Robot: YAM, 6 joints.
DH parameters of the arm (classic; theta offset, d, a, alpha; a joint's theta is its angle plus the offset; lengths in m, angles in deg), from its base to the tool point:
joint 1: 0 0.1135 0.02 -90
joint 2: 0 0 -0.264 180
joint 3: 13.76 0 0.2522 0
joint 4: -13.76 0 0.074 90
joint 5: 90 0 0 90
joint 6: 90 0.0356 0 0
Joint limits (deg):
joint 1: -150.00..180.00
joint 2: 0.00..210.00
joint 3: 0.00..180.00
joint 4: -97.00..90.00
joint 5: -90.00..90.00
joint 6: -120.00..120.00
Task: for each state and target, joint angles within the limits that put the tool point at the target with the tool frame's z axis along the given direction. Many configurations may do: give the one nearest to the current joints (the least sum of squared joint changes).
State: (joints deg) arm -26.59 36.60 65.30 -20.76 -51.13 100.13
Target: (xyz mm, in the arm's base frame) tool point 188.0 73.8 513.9 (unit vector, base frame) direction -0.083 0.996 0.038
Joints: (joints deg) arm 11.36 65.74 84.37 -0.30 -83.06 100.13
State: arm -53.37 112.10 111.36 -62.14 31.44 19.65
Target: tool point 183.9 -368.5 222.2 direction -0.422 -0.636 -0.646
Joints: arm -60.09 111.54 86.71 -37.35 43.07 19.65
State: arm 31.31 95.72 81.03 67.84 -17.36 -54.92
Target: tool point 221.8 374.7 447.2 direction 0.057 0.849 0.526
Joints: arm 57.46 106.89 97.62 44.44 -24.11 -54.92
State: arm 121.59 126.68 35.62 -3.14 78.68 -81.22
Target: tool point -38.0 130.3 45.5 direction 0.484 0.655 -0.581
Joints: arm 117.30 93.35 0.10 35.04 46.90 -81.22
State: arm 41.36 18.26 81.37 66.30 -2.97 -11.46
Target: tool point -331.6 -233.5 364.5 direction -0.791 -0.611 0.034
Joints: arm 34.91 0.11 88.26 89.90 2.77 -11.46
